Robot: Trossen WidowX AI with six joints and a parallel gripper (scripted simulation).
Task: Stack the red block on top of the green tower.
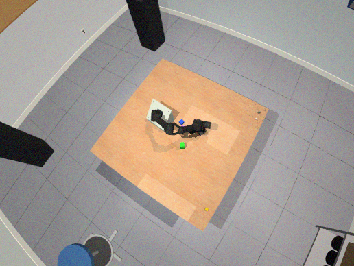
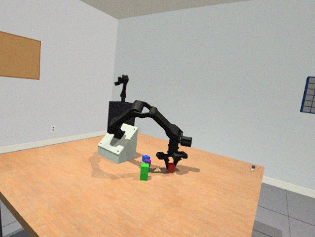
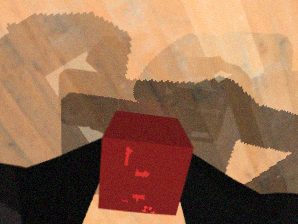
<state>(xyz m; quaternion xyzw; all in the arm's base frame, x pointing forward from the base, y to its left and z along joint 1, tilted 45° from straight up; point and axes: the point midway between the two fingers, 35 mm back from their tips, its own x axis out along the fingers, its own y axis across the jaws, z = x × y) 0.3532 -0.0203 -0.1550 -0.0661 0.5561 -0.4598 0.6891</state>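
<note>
My gripper tip is now 13 cm past the purple block, 6 cm to the left of it and 1 cm below it. Also, from my gripper tip: small yellow block 55 cm to the right, 44 cm ahead; then blue block 18 cm behind, 2 cm to the right, 1 cm above; then red block 1 cm above.
</note>
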